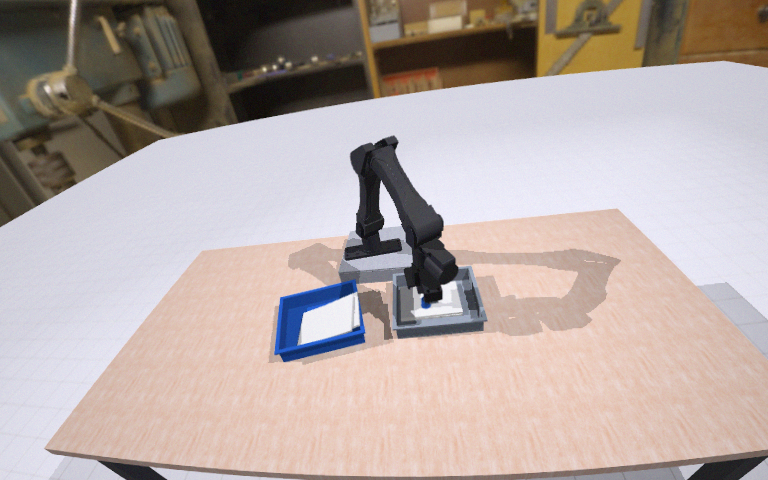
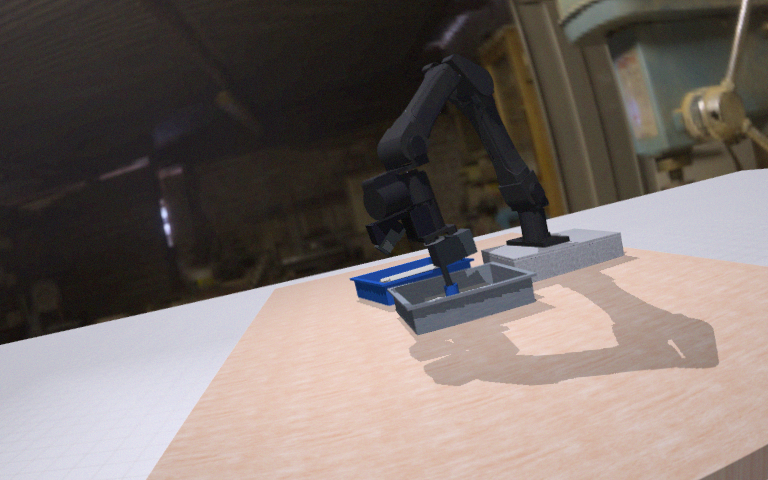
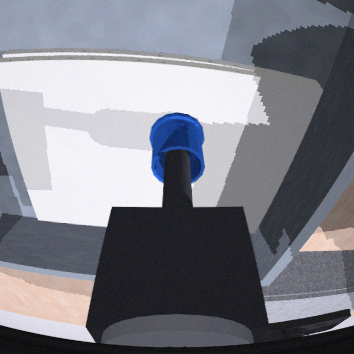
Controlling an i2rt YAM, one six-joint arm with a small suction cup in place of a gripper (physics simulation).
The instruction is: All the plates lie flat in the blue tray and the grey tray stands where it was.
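Places are measured from the arm's base along level axes (x left, y ahead, z down), in millimetres.
Pixels of known places: hand, its tool point: (image 1: 426,306) (image 3: 176,129); arm's base, origin of its link: (image 1: 373,250) (image 2: 536,242) (image 3: 276,328).
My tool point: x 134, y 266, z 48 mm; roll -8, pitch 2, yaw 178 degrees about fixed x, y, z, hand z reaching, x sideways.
Note:
For each thing: its top centre in the pictures, then the offset to it from my tool point. Level surfaces: height alone.
- grey tray, centre of its top: (image 3: 113,180) (image 2: 456,281) (image 1: 435,294) dy +2, dx +30, dz -43 mm
- top white plate, centre of its top: (image 3: 150,165) (image 2: 467,295) (image 1: 429,299) dy -20, dx +15, dz -9 mm
- blue tray, centre of its top: (image 2: 408,269) (image 1: 318,313) dy -5, dx -310, dz -43 mm
- wooden board, height of its surface: dz +7 mm
A grey tray (image 1: 438,325) (image 2: 467,307) (image 3: 302,168) stands on the wooden board and holds white plates. My blue suction cup (image 1: 426,305) (image 2: 451,290) (image 3: 177,147) is down inside it. The cup presses on the top white plate (image 1: 449,309) (image 3: 105,168), near that plate's middle. The blue tray (image 1: 286,320) (image 2: 369,287) stands just left of the grey tray. A white plate (image 1: 327,320) (image 2: 405,273) lies in it, leaning slightly on the far right wall.
The arm's grey base block (image 1: 369,266) (image 2: 560,252) stands directly behind both trays. The wooden board (image 1: 425,403) lies on a large white table (image 1: 218,170). Shelves and workshop clutter are far in the background.

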